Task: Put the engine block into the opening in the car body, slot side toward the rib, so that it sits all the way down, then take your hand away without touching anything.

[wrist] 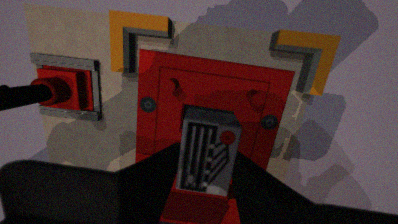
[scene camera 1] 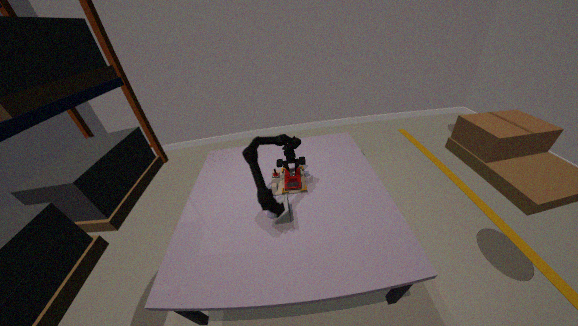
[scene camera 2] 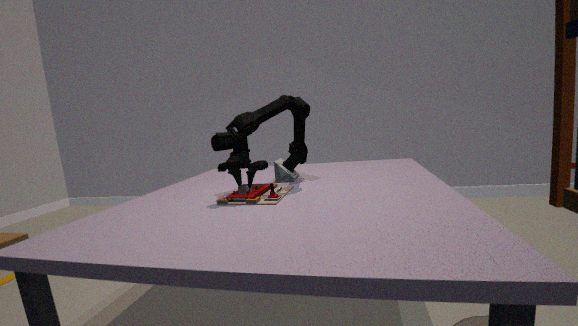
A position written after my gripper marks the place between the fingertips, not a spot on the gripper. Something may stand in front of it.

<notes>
In view: my gripper (scene camera 2: 245, 188), a grey engine block (wrist: 209, 143), a car body (wrist: 169, 84) and a beige base plate (wrist: 108, 45).
My gripper also shows in the wrist view (wrist: 206, 153).
</notes>
